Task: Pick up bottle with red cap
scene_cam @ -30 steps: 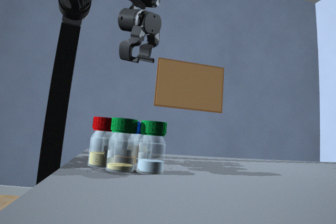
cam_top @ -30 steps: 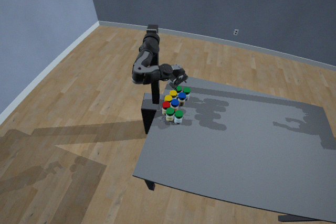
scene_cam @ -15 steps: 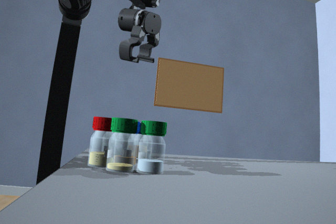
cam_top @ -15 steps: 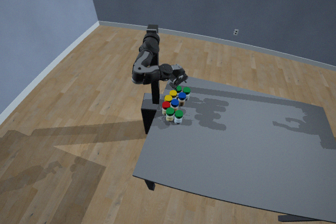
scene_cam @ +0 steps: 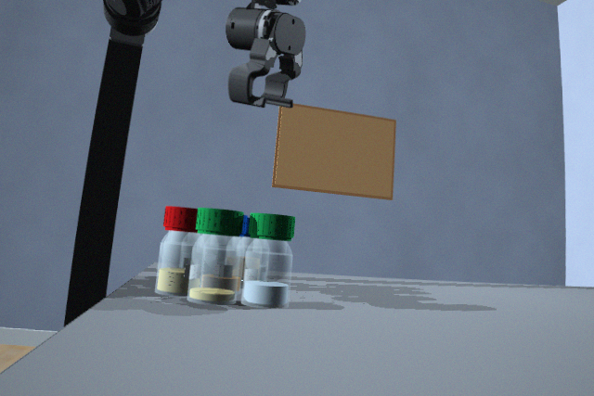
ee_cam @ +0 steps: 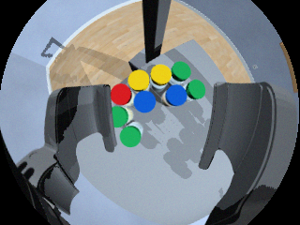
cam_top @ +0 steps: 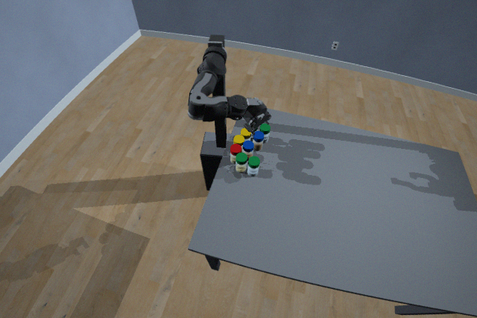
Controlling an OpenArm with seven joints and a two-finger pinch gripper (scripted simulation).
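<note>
My hand is 90 mm past the red-capped bottle, 10 mm to the left of it and 220 mm above it. Round my hand: yellow-capped bottle (80 mm behind, 50 mm to the left, 220 mm below); green-capped bottle (60 mm behind, 60 mm to the right, 220 mm below).
</note>
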